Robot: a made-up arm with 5 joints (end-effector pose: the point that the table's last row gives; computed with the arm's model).
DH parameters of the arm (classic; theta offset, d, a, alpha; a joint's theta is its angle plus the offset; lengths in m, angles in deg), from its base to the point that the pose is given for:
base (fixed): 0 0.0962 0.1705 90
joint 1: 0 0.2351 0.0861 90
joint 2: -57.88 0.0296 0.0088 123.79
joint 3: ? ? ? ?
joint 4: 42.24 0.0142 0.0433 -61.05
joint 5: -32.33 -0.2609 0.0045 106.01
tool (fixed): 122.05 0.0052 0 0
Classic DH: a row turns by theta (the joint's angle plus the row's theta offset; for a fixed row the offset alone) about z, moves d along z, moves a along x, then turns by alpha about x.
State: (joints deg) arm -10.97 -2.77 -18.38 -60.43 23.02
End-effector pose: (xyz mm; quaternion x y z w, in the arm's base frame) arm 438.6 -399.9 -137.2 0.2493 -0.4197 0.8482 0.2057
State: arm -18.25 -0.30 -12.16 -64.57 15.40
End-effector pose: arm 391.7 -419.8 -163.1 0.2611 -0.4098 0.8274 0.2815
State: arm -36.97 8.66 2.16 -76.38 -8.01
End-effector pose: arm 254.3 -475.5 -171.9 0.2047 -0.3444 0.7785 0.4832
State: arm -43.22 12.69 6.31 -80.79 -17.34
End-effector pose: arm 207.6 -492.8 -153.4 0.1523 -0.3047 0.7667 0.5443
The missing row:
joint 3: 0 -0.0547 -0.0046 56.21
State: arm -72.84 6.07 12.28 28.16 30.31
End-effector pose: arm 49.5 -95.8 -215.4 -0.8023 0.2732 -0.3152 0.4270
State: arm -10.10 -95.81 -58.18 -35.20 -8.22
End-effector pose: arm 348.3 33.5 -71.5 -0.4698 0.6760 -0.4354 0.3644
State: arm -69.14 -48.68 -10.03 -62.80 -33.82
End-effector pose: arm 135.3 -201.2 -302.7 0.5041 -0.6053 0.5316 0.3114
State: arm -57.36 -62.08 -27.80 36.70 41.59
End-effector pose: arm 139.1 41.8 14.9 -0.3492 0.3171 -0.3036 0.8279
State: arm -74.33 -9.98 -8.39 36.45 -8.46
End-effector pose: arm 103.5 -28.0 -175.7 -0.6916 0.5904 -0.3088 0.2787
